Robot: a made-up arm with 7 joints. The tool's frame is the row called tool.
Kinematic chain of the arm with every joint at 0, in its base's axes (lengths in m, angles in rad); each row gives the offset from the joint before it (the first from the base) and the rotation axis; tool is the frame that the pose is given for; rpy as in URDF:
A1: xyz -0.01 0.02 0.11 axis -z
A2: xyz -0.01 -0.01 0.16 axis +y
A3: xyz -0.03 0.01 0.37 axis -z
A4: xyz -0.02 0 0.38 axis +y
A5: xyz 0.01 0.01 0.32 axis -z
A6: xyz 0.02 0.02 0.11 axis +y
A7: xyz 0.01 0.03 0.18 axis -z
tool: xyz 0.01 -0.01 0 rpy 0 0 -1.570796
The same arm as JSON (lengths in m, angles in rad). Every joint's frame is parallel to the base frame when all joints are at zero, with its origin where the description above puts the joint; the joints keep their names.
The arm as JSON. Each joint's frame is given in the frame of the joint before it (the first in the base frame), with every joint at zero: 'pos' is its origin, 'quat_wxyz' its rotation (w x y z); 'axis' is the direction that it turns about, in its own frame. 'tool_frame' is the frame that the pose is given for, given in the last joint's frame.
{"length_unit": "m", "angle_unit": "rad", "joints": [
  {"joint": "A1", "pos": [-0.01, 0.02, 0.11], "quat_wxyz": [1.0, 0.0, 0.0, 0.0], "axis": "-z"},
  {"joint": "A2", "pos": [-0.01, -0.01, 0.16], "quat_wxyz": [1.0, 0.0, 0.0, 0.0], "axis": "+y"},
  {"joint": "A3", "pos": [-0.03, 0.01, 0.37], "quat_wxyz": [1.0, 0.0, 0.0, 0.0], "axis": "-z"},
  {"joint": "A4", "pos": [-0.02, 0.0, 0.38], "quat_wxyz": [1.0, 0.0, 0.0, 0.0], "axis": "+y"},
  {"joint": "A5", "pos": [0.01, 0.01, 0.32], "quat_wxyz": [1.0, 0.0, 0.0, 0.0], "axis": "-z"},
  {"joint": "A6", "pos": [0.02, 0.02, 0.11], "quat_wxyz": [1.0, 0.0, 0.0, 0.0], "axis": "+y"},
  {"joint": "A7", "pos": [0.01, 0.03, 0.18], "quat_wxyz": [1.0, 0.0, 0.0, 0.0], "axis": "-z"}
], "tool_frame": {"pos": [0.01, -0.01, 0.0], "quat_wxyz": [0.707107, 0.0, 0.0, -0.707107]}}

